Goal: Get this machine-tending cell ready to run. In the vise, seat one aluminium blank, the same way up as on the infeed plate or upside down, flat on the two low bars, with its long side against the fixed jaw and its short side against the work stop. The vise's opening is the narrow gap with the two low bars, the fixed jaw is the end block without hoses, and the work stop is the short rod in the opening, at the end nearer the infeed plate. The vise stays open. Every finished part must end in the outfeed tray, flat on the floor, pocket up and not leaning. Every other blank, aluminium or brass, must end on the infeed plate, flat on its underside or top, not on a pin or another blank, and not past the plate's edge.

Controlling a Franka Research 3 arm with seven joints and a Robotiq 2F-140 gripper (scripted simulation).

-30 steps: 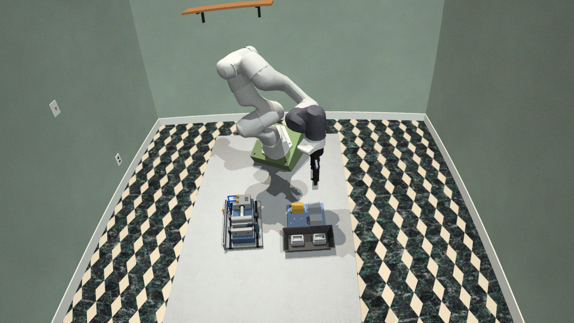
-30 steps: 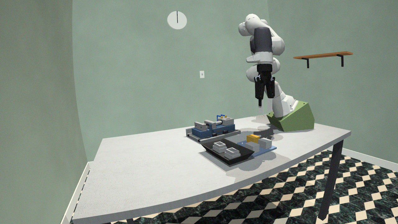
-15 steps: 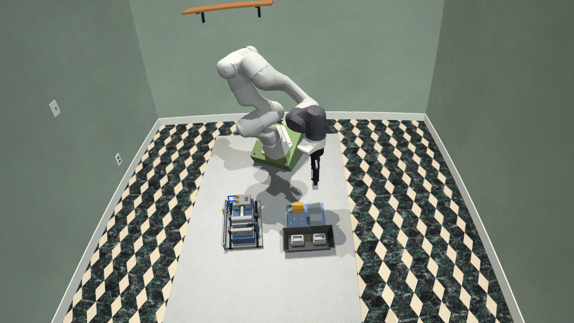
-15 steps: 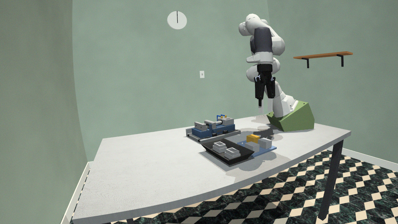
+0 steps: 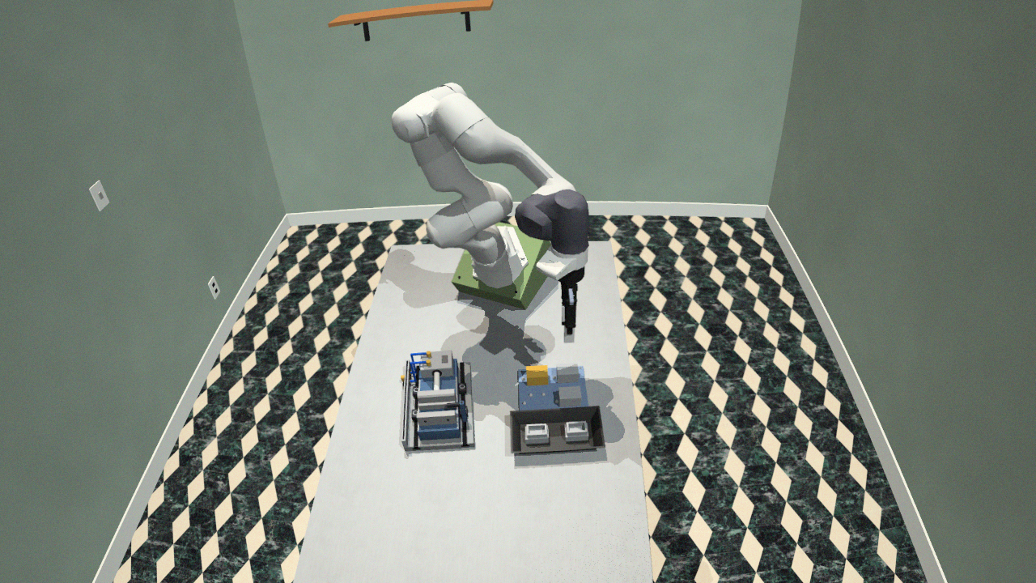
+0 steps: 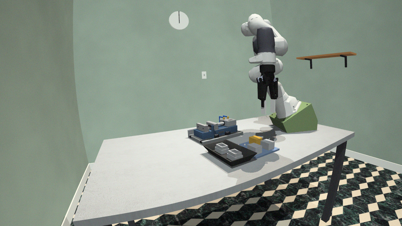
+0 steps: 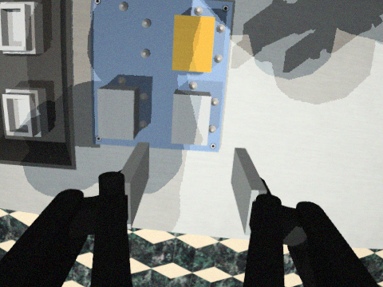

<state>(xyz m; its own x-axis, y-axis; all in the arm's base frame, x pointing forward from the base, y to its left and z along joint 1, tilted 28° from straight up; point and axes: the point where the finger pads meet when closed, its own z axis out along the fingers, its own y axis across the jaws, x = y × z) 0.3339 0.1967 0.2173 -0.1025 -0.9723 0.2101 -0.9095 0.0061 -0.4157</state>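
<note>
Right now my hand is 190 mm above the aluminium blank. The rest, counted from my hand: hose block 50 mm behind, 360 mm to the right, 140 mm below; then blue infeed plate 40 mm ahead, 50 mm to the right, 210 mm below; then brass blank 10 mm behind, 80 mm to the right, 190 mm below.
</note>
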